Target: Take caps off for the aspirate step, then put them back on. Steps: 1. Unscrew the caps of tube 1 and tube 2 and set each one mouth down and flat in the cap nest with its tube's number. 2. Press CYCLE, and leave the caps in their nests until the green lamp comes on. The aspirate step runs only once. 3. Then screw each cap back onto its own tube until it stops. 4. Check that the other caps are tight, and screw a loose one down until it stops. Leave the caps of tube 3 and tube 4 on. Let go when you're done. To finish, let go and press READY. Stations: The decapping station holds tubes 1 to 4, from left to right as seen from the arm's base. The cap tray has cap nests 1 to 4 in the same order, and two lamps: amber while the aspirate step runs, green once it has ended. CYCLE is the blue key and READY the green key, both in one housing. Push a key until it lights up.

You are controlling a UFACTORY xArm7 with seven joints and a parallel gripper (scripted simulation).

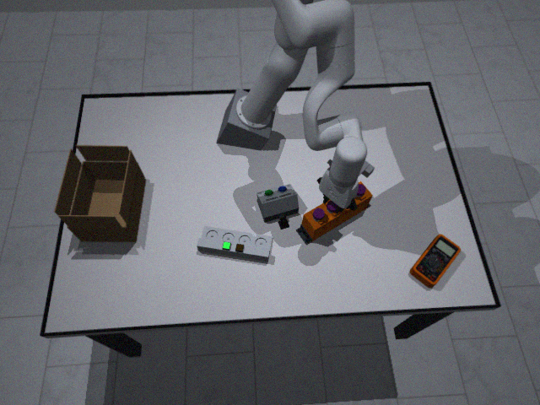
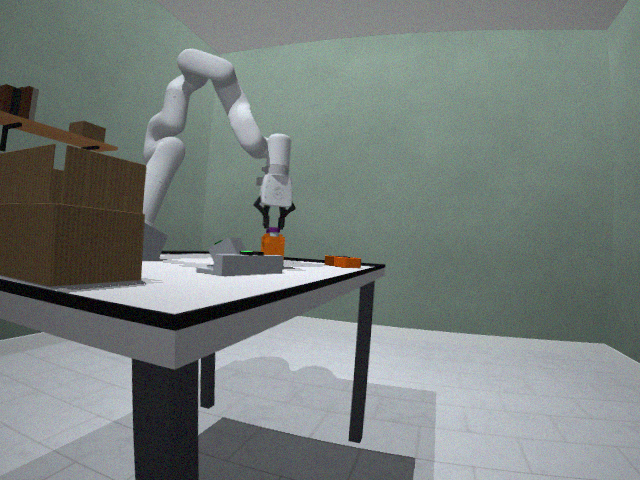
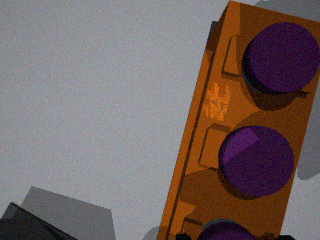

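Now: the purple cap 4 cm to the left of my hand, 3 cm below it and 3 cm behind it. Round my hand: tube 1: 9 cm to the left, 6 cm behind, 2 cm below; then blue key: 15 cm to the right, 8 cm behind, 7 cm below; then grey key housing: 17 cm to the right, 9 cm below, 5 cm behind.
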